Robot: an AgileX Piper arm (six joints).
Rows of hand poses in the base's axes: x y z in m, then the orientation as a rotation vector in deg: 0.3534 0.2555 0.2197 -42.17 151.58 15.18; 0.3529 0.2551 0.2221 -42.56 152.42 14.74; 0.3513 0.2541 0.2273 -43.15 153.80 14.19; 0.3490 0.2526 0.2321 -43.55 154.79 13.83; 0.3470 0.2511 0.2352 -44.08 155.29 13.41; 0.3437 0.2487 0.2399 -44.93 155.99 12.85; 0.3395 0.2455 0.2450 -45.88 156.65 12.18; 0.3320 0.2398 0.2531 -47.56 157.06 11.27
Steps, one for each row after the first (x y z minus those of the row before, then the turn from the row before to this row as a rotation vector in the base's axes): -0.0005 -0.0004 0.0024 -0.60 0.73 0.12; -0.0016 -0.0010 0.0052 -0.86 1.23 0.18; -0.0023 -0.0015 0.0048 -0.59 0.89 0.12; -0.0020 -0.0015 0.0031 -0.51 0.45 0.25; -0.0033 -0.0024 0.0047 -0.71 0.66 0.43; -0.0042 -0.0032 0.0051 -0.78 0.62 0.49; -0.0075 -0.0057 0.0081 -0.98 0.48 0.99
